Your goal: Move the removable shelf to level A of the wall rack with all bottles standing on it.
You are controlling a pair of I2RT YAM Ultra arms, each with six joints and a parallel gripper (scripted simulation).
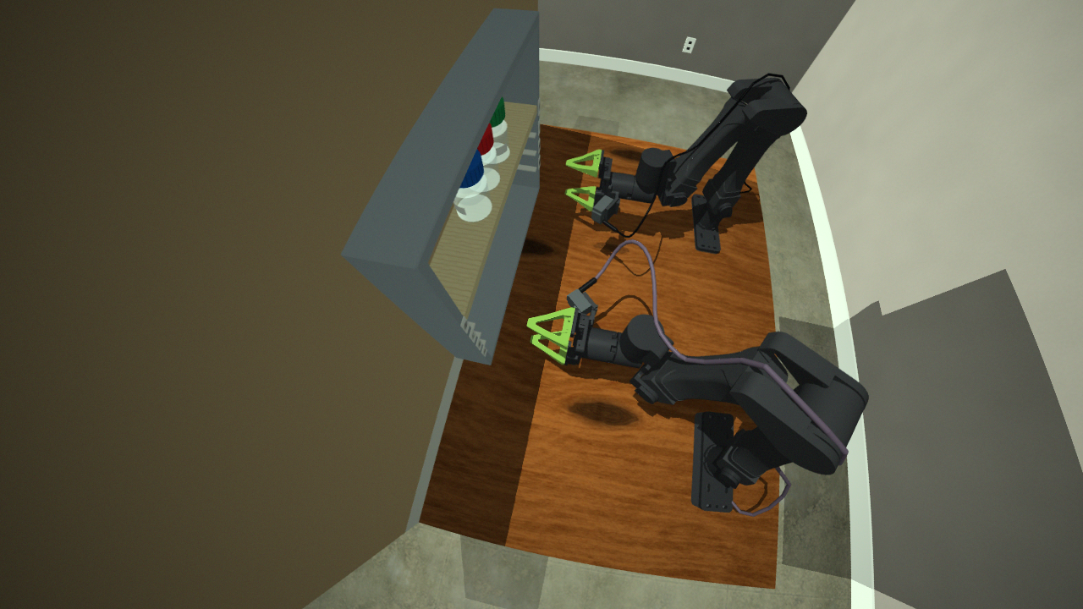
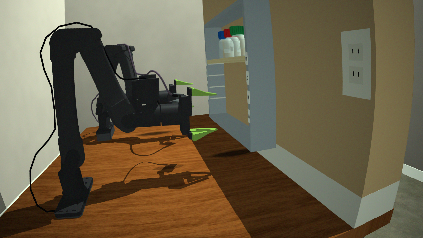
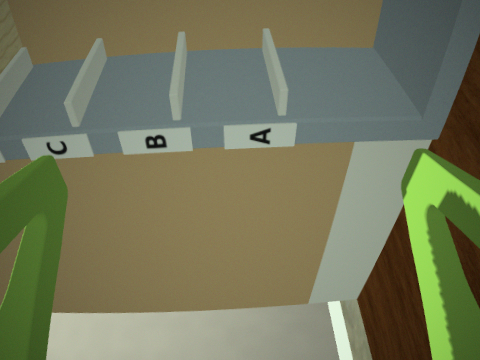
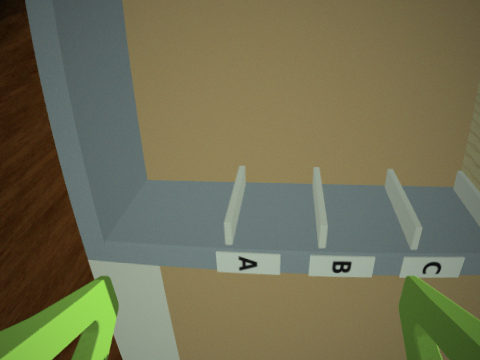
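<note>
My right hand is 130 mm short of the green-capped bottle, 120 mm to the right of it and 200 mm below it. From my right hand the other things lie so: red-capped bottle (130 mm ahead, 180 mm to the left, 200 mm above); wooden shelf (130 mm ahead, 190 mm to the left, 140 mm above); grey wall rack (130 mm ahead, 190 mm to the left, 100 mm above).
Now: left hand 19 cm below the blue-capped bottle, 14 cm to the left of it and 12 cm short of it. Also, from my left hand: red-capped bottle (20 cm to the right, 19 cm above, 12 cm ahead); wooden shelf (20 cm to the right, 14 cm above, 12 cm ahead); grey wall rack (19 cm to the right, 12 cm ahead, 10 cm above).
</note>
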